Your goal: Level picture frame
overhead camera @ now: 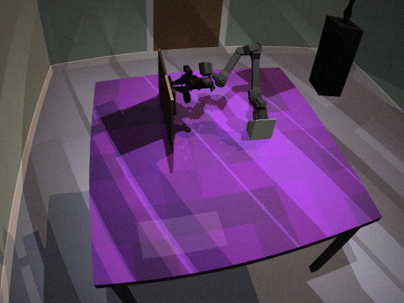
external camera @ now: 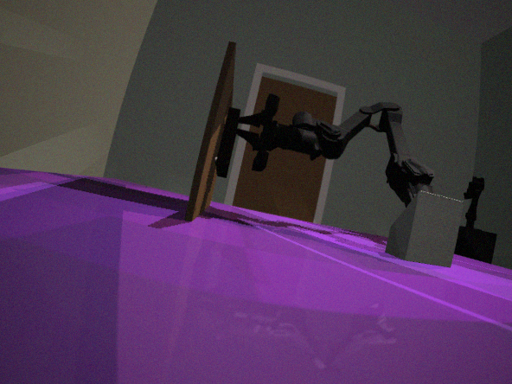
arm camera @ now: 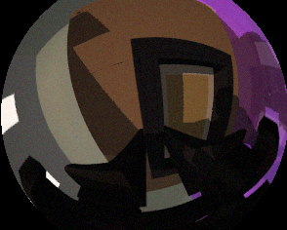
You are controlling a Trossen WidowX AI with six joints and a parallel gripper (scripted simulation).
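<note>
The dark picture frame is 5 cm below my gripper tip. The rest, counted from my gripper tip: wooden wall panel: 2 cm ahead, 6 cm below.
</note>
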